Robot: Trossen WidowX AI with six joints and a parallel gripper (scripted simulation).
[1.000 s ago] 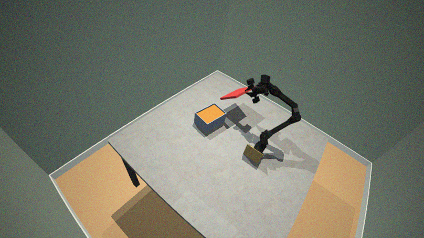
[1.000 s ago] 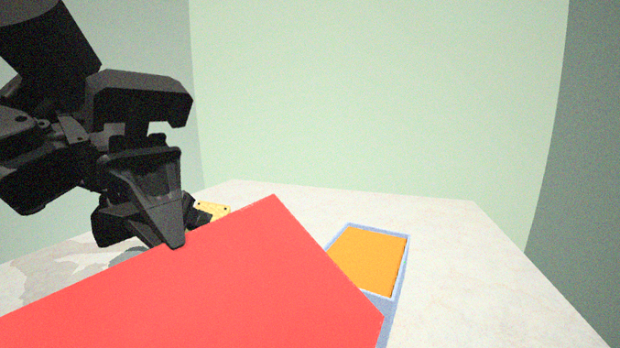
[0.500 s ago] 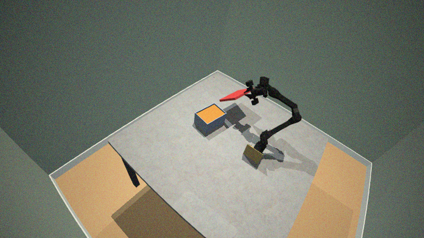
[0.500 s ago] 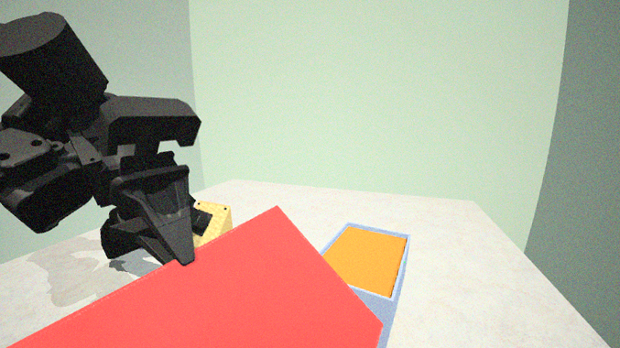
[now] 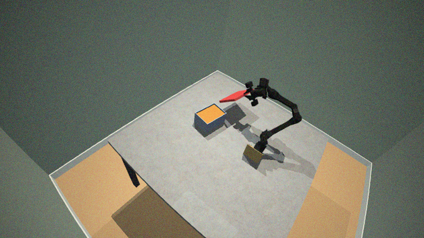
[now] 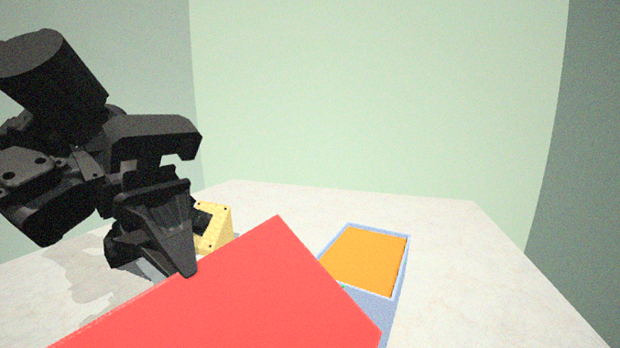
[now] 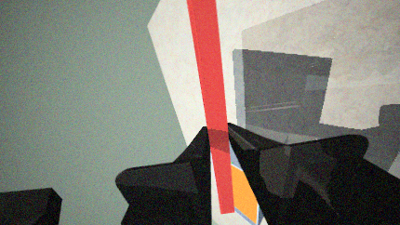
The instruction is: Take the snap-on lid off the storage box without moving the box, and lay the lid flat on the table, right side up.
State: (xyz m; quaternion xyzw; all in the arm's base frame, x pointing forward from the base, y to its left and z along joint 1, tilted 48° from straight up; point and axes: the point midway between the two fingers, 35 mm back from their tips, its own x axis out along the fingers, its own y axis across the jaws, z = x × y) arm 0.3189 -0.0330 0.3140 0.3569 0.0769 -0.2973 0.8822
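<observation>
My gripper tip is now 6 cm short of the lid and 5 cm above it. Round my gripper tip: pale blue storage box: 27 cm to the left, 16 cm below, 9 cm ahead.
</observation>
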